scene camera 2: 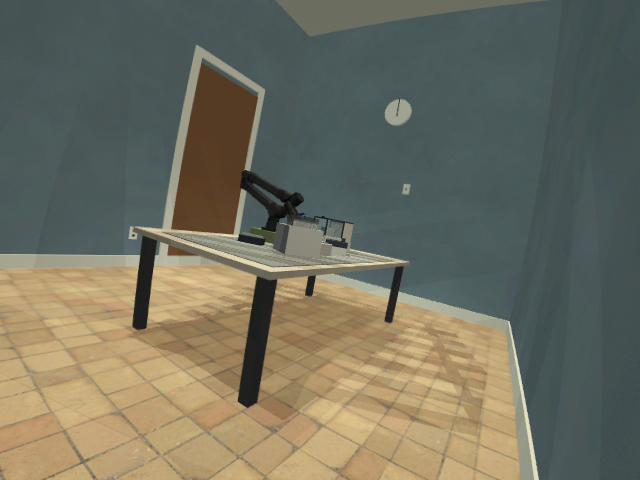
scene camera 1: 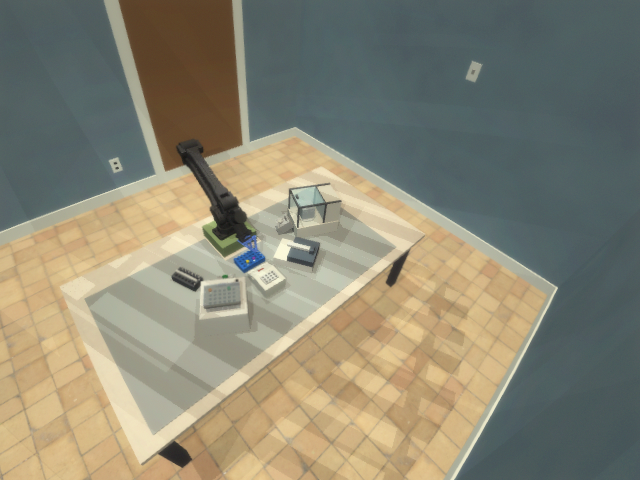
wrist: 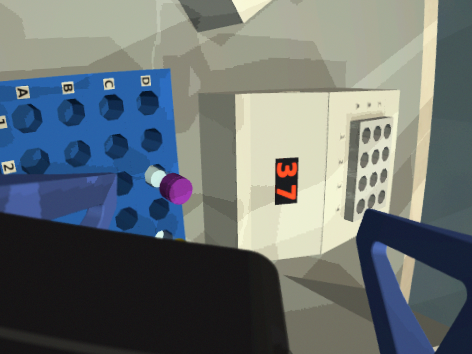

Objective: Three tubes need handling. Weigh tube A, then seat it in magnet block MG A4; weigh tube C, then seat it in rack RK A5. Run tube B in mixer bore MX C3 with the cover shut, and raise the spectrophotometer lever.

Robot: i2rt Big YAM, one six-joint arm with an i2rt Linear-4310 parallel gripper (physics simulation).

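Frame: origin at the arm's base, x ahead, y left, z up, level; centimetres.
Seen in the pictures: gripper, fingertip midpoint: (scene camera 1: 253,250) (wrist: 241,207); arm's base at its link origin: (scene camera 2: 271,231) (scene camera 1: 226,231).
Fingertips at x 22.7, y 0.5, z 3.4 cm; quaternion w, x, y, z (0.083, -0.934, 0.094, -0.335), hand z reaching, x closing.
Offsets run from my fingertips to a thing's top centre. "spot": to the spot under its first point.
The blue rack {dx -3.0, dy -1.0, dz -7.0 cm} (scene camera 1: 241,264) (wrist: 161,79) lies in front of the arm's base. A purple-capped tube {dx -0.1, dy -0.3, dz -4.5 cm} (scene camera 1: 253,258) (wrist: 176,188) stands in its D3 hole. A yellow-capped tube {dx -0.2, dy -4.0, dz -4.5 cm} (scene camera 1: 247,261) (wrist: 179,240) is mostly hidden by the gripper body in the wrist view. Tube letters are not readable. My gripper (scene camera 1: 250,244) (wrist: 241,207) is open and empty above the rack, its fingers spread either side of the cream block. A glass-walled balance {dx -4.4, dy +38.6, dz +12.3 cm} (scene camera 1: 313,225) stands at the back right. A black block {dx -12.1, dy -29.7, dz -5.2 cm} (scene camera 1: 186,278) lies at the left. A green cap {dx +1.3, dy -17.5, dz -2.5 cm} (scene camera 1: 224,276) shows behind the large pale device {dx +10.9, dy -23.8, dz +9.0 cm} (scene camera 1: 223,316).
The cream block {dx +12.1, dy -2.7, dz -3.0 cm} (scene camera 1: 267,279) (wrist: 280,130) beside the rack has a red "37" display and a grey well plate {spot: dx +14.6, dy -2.8, dz -3.0 cm} (wrist: 372,167). A navy-and-white device {dx +10.7, dy +18.3, dz +0.2 cm} (scene camera 1: 303,251) stands right of the rack. A small grey device {spot: dx -8.0, dy +25.6, dz -3.3 cm} (scene camera 1: 283,223) stands beside the balance.
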